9 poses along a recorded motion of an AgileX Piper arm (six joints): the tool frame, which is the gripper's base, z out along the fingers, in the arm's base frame.
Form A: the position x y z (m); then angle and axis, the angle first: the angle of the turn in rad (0 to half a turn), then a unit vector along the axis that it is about.
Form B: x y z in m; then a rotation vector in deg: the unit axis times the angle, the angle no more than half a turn. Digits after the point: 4 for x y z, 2 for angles.
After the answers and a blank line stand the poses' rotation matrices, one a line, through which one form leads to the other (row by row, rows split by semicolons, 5 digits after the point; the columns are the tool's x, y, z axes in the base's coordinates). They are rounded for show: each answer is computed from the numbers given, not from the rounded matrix.
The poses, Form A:
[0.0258 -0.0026 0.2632 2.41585 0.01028 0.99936 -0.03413]
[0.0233 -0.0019 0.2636 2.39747 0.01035 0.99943 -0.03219]
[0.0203 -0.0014 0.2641 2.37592 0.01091 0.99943 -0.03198]
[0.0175 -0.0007 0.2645 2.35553 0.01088 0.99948 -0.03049]
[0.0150 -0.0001 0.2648 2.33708 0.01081 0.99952 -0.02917]
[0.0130 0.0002 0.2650 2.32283 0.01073 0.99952 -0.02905]
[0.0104 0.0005 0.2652 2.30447 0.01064 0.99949 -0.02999]
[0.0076 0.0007 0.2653 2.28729 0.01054 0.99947 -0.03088]
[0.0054 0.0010 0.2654 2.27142 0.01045 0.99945 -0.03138]
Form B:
[0.0258 -0.0026 0.2632 1.42 138.33 -4.72]
[0.0233 -0.0019 0.2636 1.42 137.29 -4.42]
[0.0203 -0.0014 0.2641 1.49 136.05 -4.35]
[0.0175 -0.0007 0.2645 1.47 134.89 -4.11]
[0.0150 -0.0001 0.2648 1.45 133.84 -3.91]
[0.0130 0.0002 0.2650 1.43 133.02 -3.87]
[0.0104 0.0005 0.2652 1.40 131.97 -3.96]
[0.0076 0.0007 0.2653 1.38 130.98 -4.05]
[0.0054 0.0010 0.2654 1.36 130.07 -4.08]

-0.74782 0.04061 0.66266; -0.00469 0.99778 -0.06644; -0.66388 -0.05280 -0.74597
-0.73550 0.03976 0.67636; -0.00385 0.99802 -0.06285; -0.67752 -0.04883 -0.73388
-0.72071 0.04093 0.69203; -0.00340 0.99804 -0.06256; -0.69323 -0.04744 -0.71916
-0.70643 0.04013 0.70664; -0.00302 0.99821 -0.05971; -0.70777 -0.04431 -0.70505
-0.69326 0.03931 0.71961; -0.00272 0.99836 -0.05716; -0.72068 -0.04159 -0.69202
-0.68293 0.03927 0.72943; -0.00316 0.99839 -0.05671; -0.73048 -0.04104 -0.68170
-0.66941 0.04003 0.74181; -0.00452 0.99831 -0.05795; -0.74288 -0.04214 -0.66810
-0.65656 0.04074 0.75317; -0.00583 0.99824 -0.05908; -0.75425 -0.04318 -0.65516
-0.64451 0.04117 0.76348; -0.00681 0.99820 -0.05957; -0.76456 -0.04359 -0.64308

